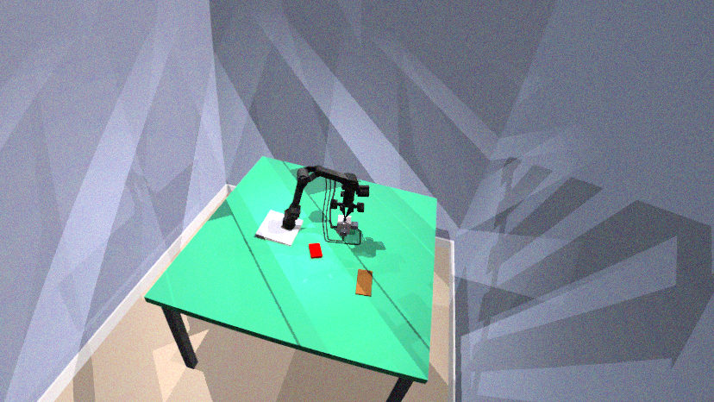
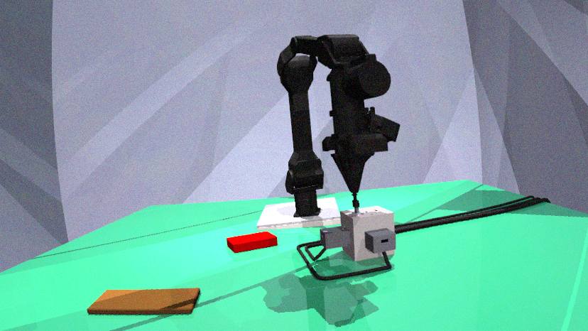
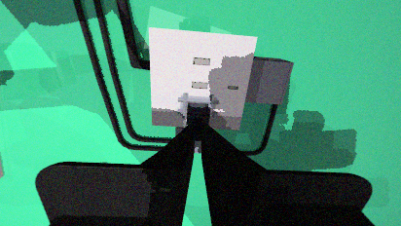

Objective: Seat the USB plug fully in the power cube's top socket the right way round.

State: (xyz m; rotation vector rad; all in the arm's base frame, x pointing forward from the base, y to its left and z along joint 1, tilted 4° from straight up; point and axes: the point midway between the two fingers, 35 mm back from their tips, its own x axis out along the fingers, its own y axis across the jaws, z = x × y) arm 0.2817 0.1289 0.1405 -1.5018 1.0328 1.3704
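Now: the USB plug 10 mm below my gripper tip. The rest, counted from my gripper tip: orange-brown block 230 mm ahead, 300 mm to the right, 110 mm below; then red block 80 mm behind, 220 mm to the right, 100 mm below.
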